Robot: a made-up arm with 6 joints.
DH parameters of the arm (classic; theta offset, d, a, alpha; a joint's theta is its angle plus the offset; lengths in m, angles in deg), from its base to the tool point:
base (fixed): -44.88 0 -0.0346 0
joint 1: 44.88 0.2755 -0.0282 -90
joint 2: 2.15 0 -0.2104 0
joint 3: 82.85 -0.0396 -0.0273 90
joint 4: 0 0.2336 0.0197 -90
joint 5: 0 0.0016 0.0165 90
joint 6: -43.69 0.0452 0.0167 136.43
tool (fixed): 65.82 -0.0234 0 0
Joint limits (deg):
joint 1: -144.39..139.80
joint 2: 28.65..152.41
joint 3: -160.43..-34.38
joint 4: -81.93..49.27
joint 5: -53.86..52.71
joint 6: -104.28..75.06
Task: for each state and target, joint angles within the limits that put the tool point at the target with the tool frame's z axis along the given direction. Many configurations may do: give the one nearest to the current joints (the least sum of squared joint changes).
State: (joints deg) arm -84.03 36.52 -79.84 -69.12 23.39 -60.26
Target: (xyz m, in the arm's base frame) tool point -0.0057 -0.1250 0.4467 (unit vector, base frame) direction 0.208 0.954 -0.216
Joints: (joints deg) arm -37.05 42.93 -34.87 -80.34 26.22 -80.06
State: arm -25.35 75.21 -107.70 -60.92 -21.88 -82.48
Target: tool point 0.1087 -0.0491 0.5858 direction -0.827 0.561 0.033
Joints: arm 4.25 56.82 -77.98 -34.75 3.21 -71.78
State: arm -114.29 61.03 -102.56 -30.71 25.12 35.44
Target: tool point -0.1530 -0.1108 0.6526 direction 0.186 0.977 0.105
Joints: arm -107.91 76.69 -112.12 -45.08 6.21 13.69
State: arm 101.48 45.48 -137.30 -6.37 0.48 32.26
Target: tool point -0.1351 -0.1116 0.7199 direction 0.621 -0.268 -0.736
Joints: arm 47.45 40.86 -126.45 20.86 -9.31 31.48
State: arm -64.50 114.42 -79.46 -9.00 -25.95 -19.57
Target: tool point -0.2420 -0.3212 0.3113 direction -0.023 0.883 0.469
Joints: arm -115.95 132.72 -104.20 -9.51 -33.93 -8.67
